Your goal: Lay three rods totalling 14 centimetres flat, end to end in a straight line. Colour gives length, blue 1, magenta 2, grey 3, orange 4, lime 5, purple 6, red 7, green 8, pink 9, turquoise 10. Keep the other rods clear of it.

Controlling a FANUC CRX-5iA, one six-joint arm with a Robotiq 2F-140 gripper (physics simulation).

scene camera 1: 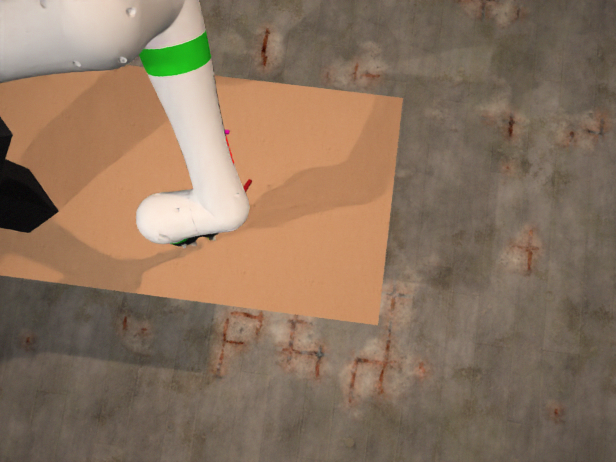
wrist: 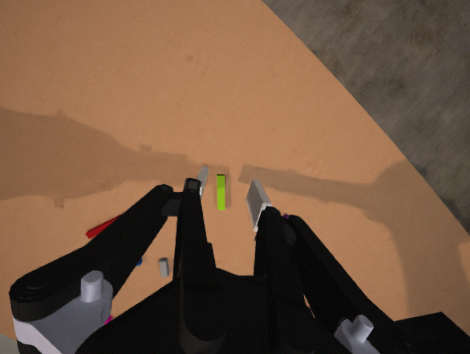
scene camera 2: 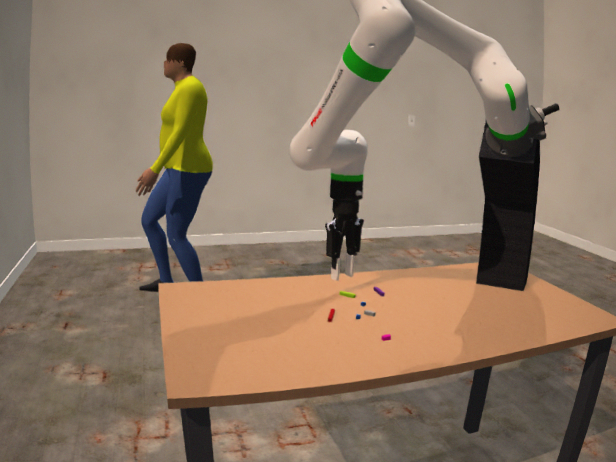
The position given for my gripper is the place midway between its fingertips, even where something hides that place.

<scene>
I see my gripper [scene camera 2: 342,277].
My gripper is seen too in the wrist view [wrist: 228,184].
</scene>
